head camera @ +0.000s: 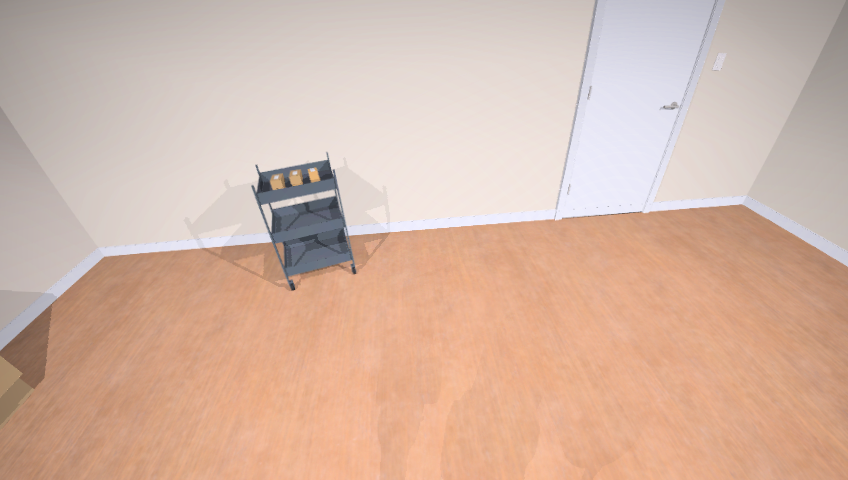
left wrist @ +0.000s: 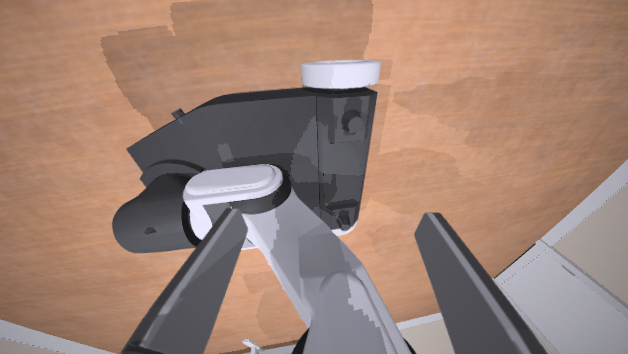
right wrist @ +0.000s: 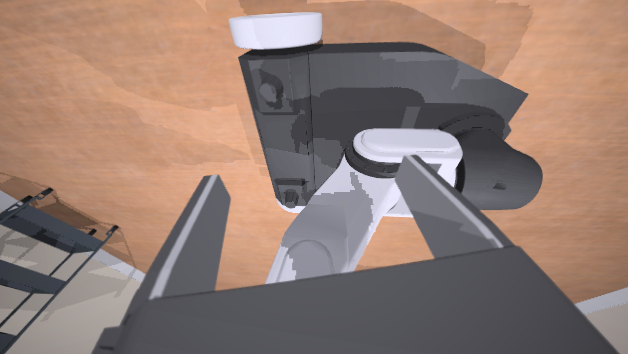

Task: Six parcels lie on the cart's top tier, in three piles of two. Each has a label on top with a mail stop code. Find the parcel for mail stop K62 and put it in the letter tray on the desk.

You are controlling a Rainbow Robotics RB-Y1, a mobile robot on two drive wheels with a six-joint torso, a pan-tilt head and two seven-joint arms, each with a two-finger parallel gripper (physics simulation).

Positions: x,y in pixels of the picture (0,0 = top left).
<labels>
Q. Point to a white door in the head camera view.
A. At 640,72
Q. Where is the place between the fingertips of the left gripper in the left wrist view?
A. At 328,221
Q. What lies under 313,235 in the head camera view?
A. A dark grey three-tier cart.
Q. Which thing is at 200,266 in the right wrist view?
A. The right gripper.
</labels>
